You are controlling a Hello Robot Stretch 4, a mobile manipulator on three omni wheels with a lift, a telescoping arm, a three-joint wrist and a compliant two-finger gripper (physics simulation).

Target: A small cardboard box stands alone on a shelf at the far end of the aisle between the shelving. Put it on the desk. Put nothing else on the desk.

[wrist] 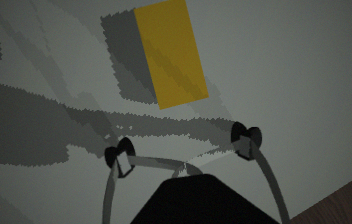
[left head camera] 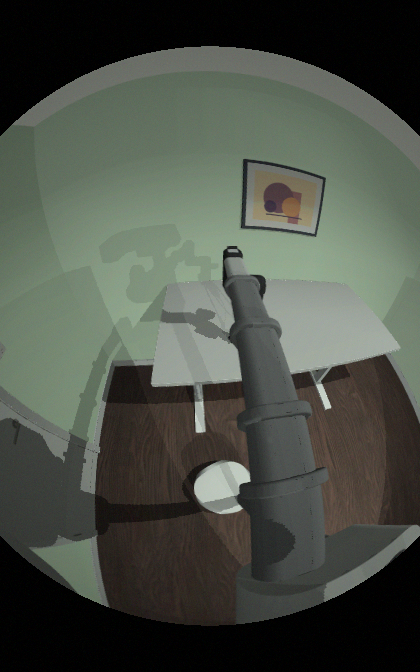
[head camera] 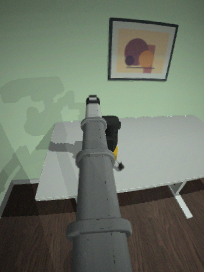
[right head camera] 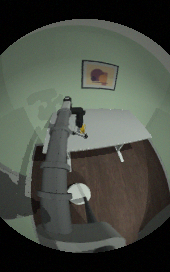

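Pixels of known places: gripper, fingertip midpoint: (wrist: 182, 142) (right head camera: 79, 135); robot's base at its link origin: (right head camera: 78, 192).
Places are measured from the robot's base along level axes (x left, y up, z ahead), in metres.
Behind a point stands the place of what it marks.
Observation:
The small box (head camera: 116, 152) @[z 0.679, x -0.135, y 0.982 m] (right head camera: 83, 129) @[z 0.659, x -0.131, y 0.975 m] (wrist: 171, 55) @[z 0.698, x -0.120, y 0.982 m] looks plain yellow-orange and rests on the white desk (head camera: 160, 145) @[z 0.792, x -0.494, y 0.922 m] (left head camera: 320, 320) (right head camera: 120, 131) @[z 0.656, x -0.606, y 0.922 m] (wrist: 285, 60) @[z 0.640, x -0.239, y 0.922 m]. In the wrist view it lies beyond the fingertips, slightly tilted in the picture, with its shadow to its left. My gripper (right head camera: 80, 134) @[z 0.614, x -0.087, y 0.925 m] (wrist: 182, 142) @[z 0.614, x -0.087, y 0.925 m] is open, its fingers wide apart with bare desk between them, and the box is apart from both fingertips. In the head view the arm hides part of the box and gripper. In the left head view the arm hides both.
The telescoping arm (head camera: 97, 195) @[z 0.204, x -0.001, y 1.343 m] (left head camera: 272, 400) (right head camera: 55, 175) @[z 0.131, x -0.013, y 1.346 m] reaches over the desk's left part. A round white object (left head camera: 220, 487) (right head camera: 79, 194) @[z -0.017, x -0.020, y 0.187 m] is on the wood floor before the desk. A framed picture (head camera: 142, 50) @[z 1.242, x -0.404, y 1.526 m] (left head camera: 283, 197) (right head camera: 100, 75) @[z 1.243, x -0.412, y 1.501 m] hangs on the green wall behind.

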